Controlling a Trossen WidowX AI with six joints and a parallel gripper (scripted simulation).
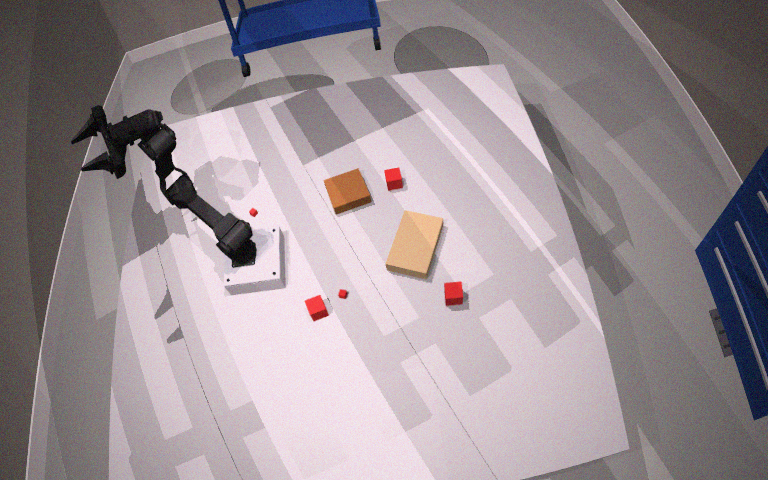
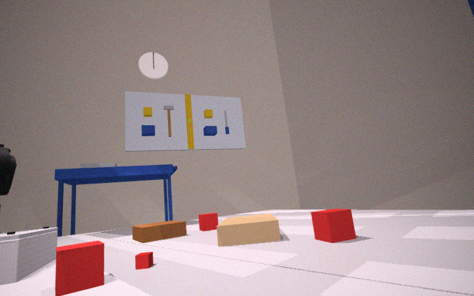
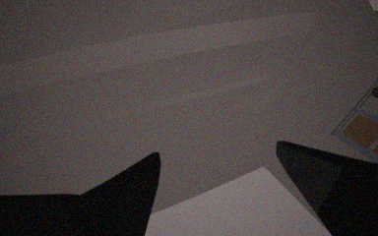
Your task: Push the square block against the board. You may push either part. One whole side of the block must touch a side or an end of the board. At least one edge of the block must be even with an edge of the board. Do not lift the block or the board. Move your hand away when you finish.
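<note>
Now: the square block 56 cm ahead of my gripper tip, 14 cm to the left of it and 49 cm below it. Also, from my gripper tip: tan board 71 cm ahead, 5 cm to the right, 49 cm below.
</note>
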